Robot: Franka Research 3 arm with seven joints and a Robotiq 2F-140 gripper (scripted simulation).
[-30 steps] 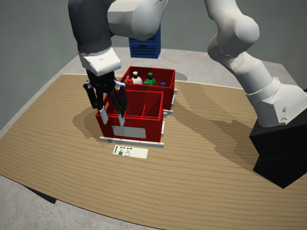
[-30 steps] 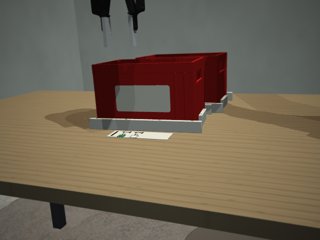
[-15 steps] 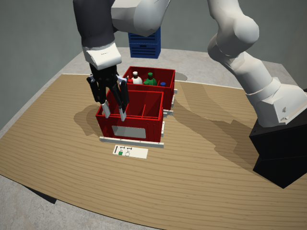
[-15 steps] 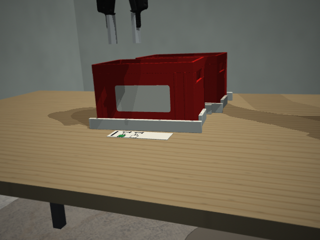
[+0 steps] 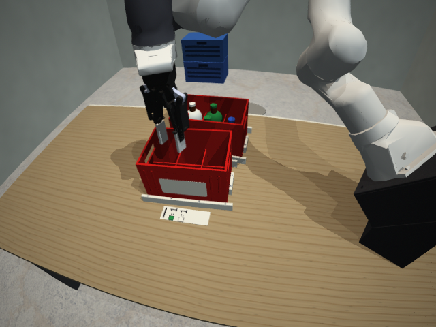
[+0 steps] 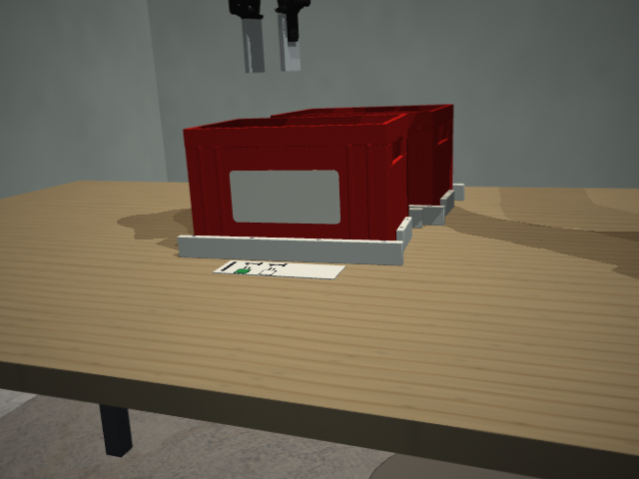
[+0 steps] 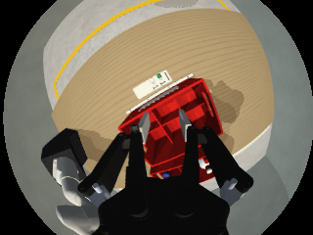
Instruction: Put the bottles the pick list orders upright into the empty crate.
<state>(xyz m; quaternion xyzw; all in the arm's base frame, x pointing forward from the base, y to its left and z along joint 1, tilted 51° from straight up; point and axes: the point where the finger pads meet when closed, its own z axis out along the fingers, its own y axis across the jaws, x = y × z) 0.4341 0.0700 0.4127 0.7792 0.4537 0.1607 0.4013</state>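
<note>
My gripper is now 350 mm to the left of the white-label bottle, 190 mm above it and 70 mm past it. Round my hand: blue-capped bottle (210 mm behind, 200 mm to the right, 190 mm below); pick list (270 mm below, 70 mm to the left); red-capped bottle (270 mm to the right, 190 mm below, 40 mm behind).
</note>
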